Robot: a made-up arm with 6 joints.
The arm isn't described. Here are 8 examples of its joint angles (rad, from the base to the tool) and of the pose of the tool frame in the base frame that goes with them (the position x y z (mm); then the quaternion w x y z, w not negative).
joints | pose
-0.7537 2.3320 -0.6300 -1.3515 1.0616 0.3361 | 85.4 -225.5 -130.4 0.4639 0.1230 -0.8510 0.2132
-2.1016 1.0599 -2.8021 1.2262 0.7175 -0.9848 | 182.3 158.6 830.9 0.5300 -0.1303 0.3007 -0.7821
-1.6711 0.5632 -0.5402 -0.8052 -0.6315 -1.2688 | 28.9 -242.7 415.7 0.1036 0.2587 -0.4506 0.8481
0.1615 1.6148 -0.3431 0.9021 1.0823 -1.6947 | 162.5 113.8 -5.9 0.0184 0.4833 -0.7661 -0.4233
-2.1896 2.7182 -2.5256 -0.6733 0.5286 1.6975 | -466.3 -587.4 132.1 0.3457 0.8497 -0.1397 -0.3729
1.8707 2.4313 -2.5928 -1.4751 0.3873 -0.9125 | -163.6 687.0 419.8 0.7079 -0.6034 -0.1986 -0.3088
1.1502 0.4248 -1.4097 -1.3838 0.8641 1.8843 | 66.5 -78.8 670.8 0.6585 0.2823 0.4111 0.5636
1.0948 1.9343 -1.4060 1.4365 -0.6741 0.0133 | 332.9 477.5 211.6 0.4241 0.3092 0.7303 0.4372
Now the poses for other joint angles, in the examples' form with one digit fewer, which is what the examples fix.
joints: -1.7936 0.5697 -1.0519 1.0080 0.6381 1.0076
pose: 22 -186 550 0.734 0.646 0.022 0.210
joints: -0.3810 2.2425 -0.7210 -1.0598 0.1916 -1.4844
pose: 268 -129 -165 0.080 0.877 -0.473 0.030
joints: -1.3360 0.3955 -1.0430 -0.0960 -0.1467 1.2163
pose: 20 -77 629 0.936 0.316 0.120 -0.098
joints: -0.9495 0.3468 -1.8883 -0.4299 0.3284 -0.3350
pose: -177 219 735 0.650 0.079 0.113 -0.747
